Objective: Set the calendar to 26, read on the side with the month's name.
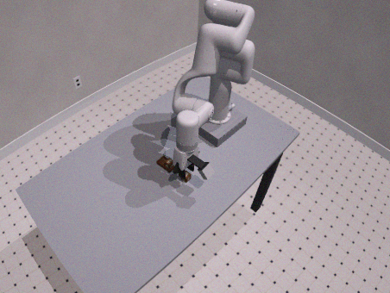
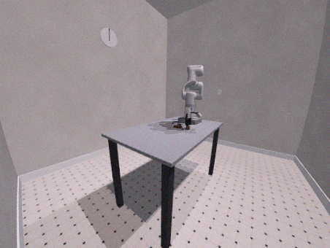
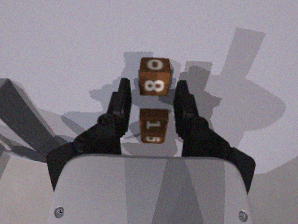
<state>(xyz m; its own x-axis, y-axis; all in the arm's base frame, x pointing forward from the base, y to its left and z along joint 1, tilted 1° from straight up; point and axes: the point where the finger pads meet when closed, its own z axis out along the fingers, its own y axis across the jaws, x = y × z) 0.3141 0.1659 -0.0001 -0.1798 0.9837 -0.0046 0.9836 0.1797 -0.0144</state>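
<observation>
The brown cube lies 40 mm below my hand. Round my hand: brown wooden tray 100 mm to the right, 50 mm below, 20 mm ahead.
</observation>
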